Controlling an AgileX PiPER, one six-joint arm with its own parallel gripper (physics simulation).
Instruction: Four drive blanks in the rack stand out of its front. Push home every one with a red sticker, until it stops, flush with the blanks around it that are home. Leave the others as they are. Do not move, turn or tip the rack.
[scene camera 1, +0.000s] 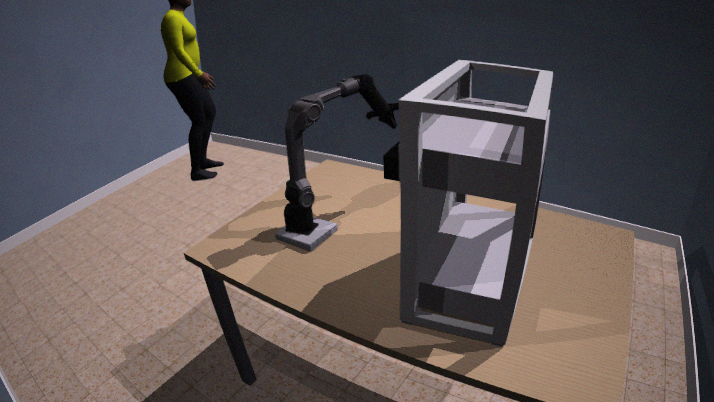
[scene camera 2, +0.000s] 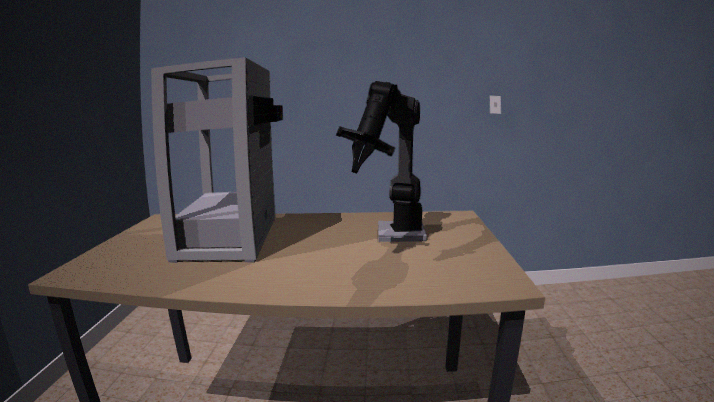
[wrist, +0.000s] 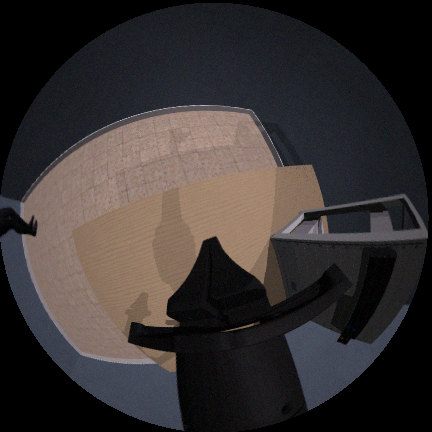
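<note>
The grey rack (scene camera 1: 410, 210) (scene camera 2: 243, 175) (wrist: 345, 239) stands upright on the table, its front towards the arm. A black unit (scene camera 1: 392, 165) (scene camera 2: 263, 111) (wrist: 378, 275) juts out of the upper front. Its face is seen steeply from the side in the wrist view, with tiny blue and orange marks near its lower end. Separate drive blanks and red stickers cannot be made out; the front is dark and oblique. My gripper (scene camera 1: 394, 125) (scene camera 2: 355, 171) (wrist: 212, 245) is shut and empty, its fingertips together. It hangs in the air in front of the rack, apart from it, pointing downward at a slant.
The wooden table (scene camera 1: 360, 220) (scene camera 2: 320, 280) (wrist: 235, 200) carries the rack and the arm's base plate (scene camera 1: 320, 239) (scene camera 2: 385, 234). A person (scene camera 1: 180, 50) in a yellow top stands on the floor behind the arm in scene camera 1. Dark and blue walls surround the table.
</note>
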